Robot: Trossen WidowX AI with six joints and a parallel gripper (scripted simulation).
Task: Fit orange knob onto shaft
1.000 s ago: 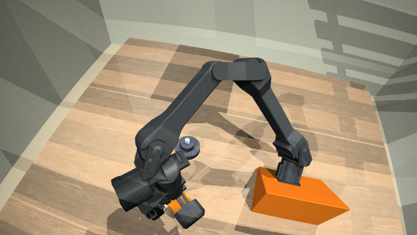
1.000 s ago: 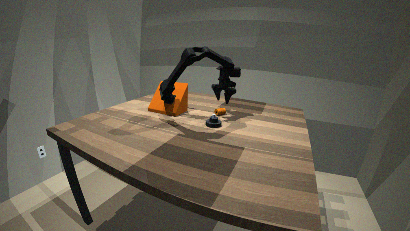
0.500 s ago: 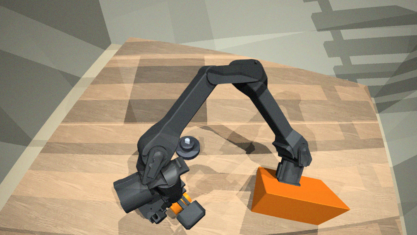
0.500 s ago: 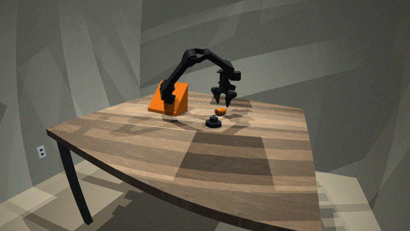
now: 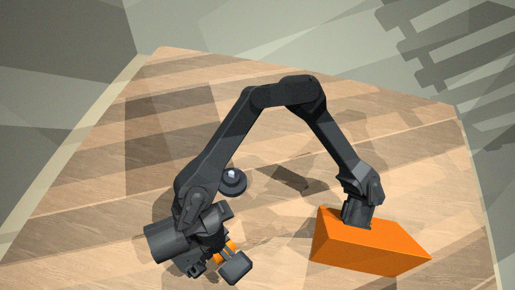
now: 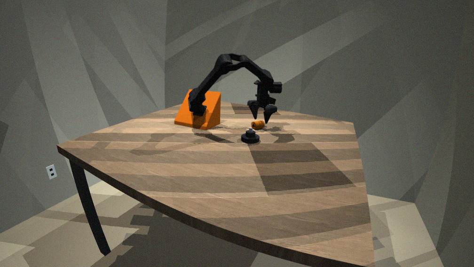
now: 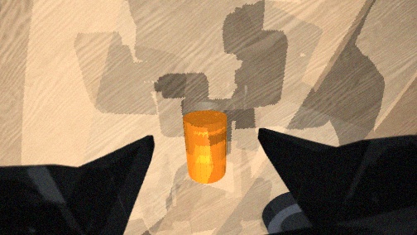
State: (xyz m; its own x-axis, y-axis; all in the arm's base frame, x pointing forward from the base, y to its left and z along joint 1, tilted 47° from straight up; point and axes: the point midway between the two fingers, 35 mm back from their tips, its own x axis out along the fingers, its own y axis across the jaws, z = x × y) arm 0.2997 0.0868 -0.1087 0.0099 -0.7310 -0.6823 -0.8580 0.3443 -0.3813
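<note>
Right now my gripper tip is 20 mm above the orange knob. From my gripper tip the other things lie so: round pedestal (210 mm to the right, 30 mm ahead, 10 mm below).
</note>
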